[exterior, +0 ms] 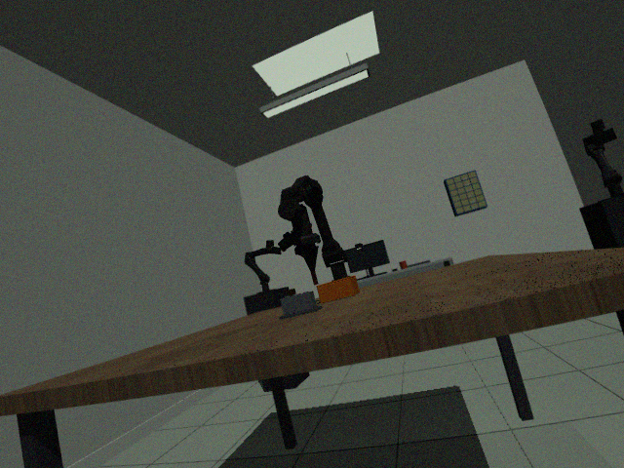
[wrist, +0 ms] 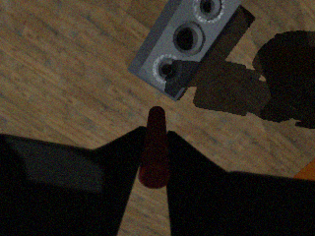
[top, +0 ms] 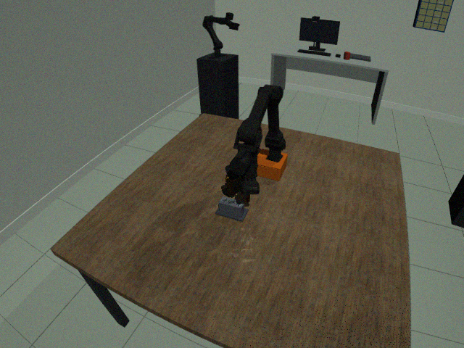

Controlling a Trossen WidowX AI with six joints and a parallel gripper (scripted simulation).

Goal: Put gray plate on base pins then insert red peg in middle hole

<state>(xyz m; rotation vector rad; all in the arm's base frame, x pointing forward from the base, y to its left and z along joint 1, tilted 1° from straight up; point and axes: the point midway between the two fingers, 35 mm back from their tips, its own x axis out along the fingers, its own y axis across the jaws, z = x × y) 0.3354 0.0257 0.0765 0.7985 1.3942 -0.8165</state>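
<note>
Right now the gray plate is 7 cm below my gripper tip, 6 cm to the right of it and 2 cm ahead of it. Round my gripper tip: gray base (11 cm below, 6 cm to the right, 2 cm ahead); then orange cylinder (13 cm to the right, 8 cm below, 8 cm behind); then dark red peg (right at my gripper tip).
</note>
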